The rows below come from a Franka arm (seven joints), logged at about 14 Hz.
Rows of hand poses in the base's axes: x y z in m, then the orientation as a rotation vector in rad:
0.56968, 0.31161, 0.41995, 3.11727, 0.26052, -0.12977
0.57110, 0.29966, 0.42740, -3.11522, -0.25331, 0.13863
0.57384, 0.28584, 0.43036, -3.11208, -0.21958, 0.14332
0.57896, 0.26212, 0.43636, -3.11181, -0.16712, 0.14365
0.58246, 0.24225, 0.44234, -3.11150, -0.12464, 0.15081
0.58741, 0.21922, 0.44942, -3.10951, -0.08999, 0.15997
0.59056, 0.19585, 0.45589, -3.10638, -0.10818, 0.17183
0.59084, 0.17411, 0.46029, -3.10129, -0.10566, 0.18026
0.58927, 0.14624, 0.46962, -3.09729, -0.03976, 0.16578
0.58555, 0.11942, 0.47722, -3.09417, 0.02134, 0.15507
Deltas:
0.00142, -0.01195, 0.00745, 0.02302, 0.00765, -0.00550
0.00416, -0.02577, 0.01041, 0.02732, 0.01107, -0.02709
0.00928, -0.04949, 0.01641, 0.02941, 0.01141, -0.06074
0.01278, -0.06936, 0.02239, 0.02986, 0.01602, -0.08802
0.01773, -0.09239, 0.02947, 0.03117, 0.02205, -0.11031
0.02088, -0.11576, 0.03594, 0.03291, 0.02996, -0.09868
0.02116, -0.13750, 0.04034, 0.03705, 0.03592, -0.10040
0.01959, -0.16537, 0.04967, 0.04240, 0.02711, -0.14297
0.01587, -0.19219, 0.05727, 0.04519, 0.02045, -0.18249

